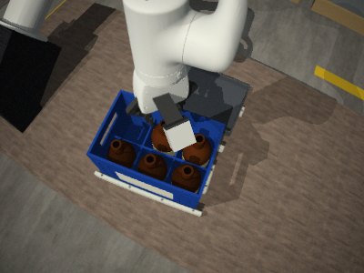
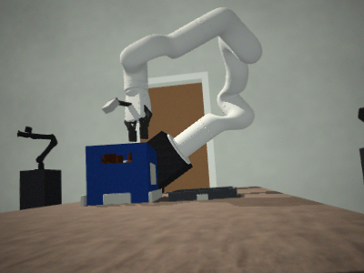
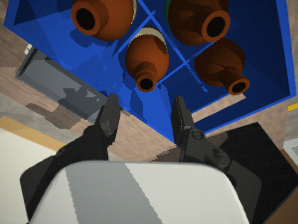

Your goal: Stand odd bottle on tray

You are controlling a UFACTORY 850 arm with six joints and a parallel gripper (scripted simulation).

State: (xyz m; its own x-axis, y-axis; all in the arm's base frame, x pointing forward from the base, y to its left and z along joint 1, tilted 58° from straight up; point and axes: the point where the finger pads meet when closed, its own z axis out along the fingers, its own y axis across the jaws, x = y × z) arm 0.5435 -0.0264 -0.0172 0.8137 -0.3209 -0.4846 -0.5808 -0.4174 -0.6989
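Right now the blue crate is 140 mm below my hand, 50 mm to the right of it and 10 mm ahead of it. Also, from my hand: dark grey tray 210 mm to the left, 210 mm below, 10 mm ahead.
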